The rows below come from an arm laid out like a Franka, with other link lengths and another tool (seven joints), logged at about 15 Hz.
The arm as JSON. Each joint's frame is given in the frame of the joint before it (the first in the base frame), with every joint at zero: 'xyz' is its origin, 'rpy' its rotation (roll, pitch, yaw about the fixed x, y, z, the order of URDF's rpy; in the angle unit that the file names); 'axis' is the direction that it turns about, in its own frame. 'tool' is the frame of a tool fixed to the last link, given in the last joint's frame.
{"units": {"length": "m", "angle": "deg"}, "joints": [
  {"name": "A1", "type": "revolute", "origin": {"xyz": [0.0, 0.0, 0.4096], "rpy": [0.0, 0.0, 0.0]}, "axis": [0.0, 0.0, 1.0]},
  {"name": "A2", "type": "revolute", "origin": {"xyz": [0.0, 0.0, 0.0], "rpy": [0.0, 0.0, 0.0]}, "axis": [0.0, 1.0, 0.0]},
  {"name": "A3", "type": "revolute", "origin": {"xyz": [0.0, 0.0, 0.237], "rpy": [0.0, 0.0, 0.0]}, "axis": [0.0, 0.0, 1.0]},
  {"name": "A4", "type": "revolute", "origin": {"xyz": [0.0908, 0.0, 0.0], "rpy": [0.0, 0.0, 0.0]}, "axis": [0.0, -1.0, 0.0]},
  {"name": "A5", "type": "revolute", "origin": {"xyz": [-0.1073, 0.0, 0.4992], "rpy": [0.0, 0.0, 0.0]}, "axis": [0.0, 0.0, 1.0]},
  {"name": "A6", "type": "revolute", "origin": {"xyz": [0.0, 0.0, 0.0], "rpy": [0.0, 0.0, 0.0]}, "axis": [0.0, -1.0, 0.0]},
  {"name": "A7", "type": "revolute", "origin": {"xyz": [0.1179, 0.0, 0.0], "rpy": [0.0, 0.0, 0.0]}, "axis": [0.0, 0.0, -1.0]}
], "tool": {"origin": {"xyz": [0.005, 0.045, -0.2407], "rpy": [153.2, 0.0, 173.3]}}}
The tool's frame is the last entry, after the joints.
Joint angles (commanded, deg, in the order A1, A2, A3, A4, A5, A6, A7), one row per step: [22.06 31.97 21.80 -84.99 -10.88 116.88 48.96]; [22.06 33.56 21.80 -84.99 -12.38 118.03 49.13]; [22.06 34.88 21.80 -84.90 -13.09 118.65 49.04]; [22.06 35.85 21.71 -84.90 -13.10 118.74 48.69]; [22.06 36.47 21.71 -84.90 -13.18 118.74 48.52]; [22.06 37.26 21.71 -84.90 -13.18 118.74 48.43]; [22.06 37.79 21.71 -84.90 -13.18 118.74 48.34]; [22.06 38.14 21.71 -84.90 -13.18 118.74 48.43]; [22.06 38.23 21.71 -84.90 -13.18 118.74 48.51]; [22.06 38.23 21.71 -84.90 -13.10 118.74 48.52]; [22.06 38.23 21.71 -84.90 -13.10 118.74 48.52]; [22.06 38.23 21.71 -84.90 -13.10 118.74 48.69]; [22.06 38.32 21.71 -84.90 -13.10 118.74 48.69]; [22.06 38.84 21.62 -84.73 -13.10 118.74 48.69]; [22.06 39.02 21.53 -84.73 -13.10 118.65 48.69]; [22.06 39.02 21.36 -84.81 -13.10 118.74 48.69]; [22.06 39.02 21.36 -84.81 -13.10 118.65 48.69]
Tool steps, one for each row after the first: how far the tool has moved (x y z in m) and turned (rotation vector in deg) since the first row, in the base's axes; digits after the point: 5 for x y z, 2 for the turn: [0.00080 -0.00157 -0.01958 -0.71 -0.30 0.45]; [-0.00040 -0.00268 -0.03554 -1.14 -0.04 0.83]; [-0.00321 -0.00485 -0.04905 -1.49 0.76 1.12]; [-0.00565 -0.00596 -0.05767 -1.76 1.28 1.33]; [-0.00894 -0.00726 -0.06857 -2.05 2.02 1.43]; [-0.01126 -0.00815 -0.07585 -2.24 2.51 1.53]; [-0.01270 -0.00878 -0.08065 -2.37 2.84 1.44]; [-0.01303 -0.00895 -0.08189 -2.41 2.92 1.36]; [-0.01315 -0.00880 -0.08185 -2.36 2.97 1.31]; [-0.01315 -0.00880 -0.08185 -2.36 2.97 1.31]; [-0.01302 -0.00883 -0.08186 -2.36 2.98 1.14]; [-0.01341 -0.00899 -0.08309 -2.39 3.06 1.14]; [-0.01369 -0.01047 -0.08869 -2.53 3.40 1.04]; [-0.01397 -0.01207 -0.09168 -2.71 3.61 0.97]; [-0.01276 -0.01391 -0.09286 -2.79 3.57 0.85]; [-0.01303 -0.01419 -0.09309 -2.85 3.63 0.85]
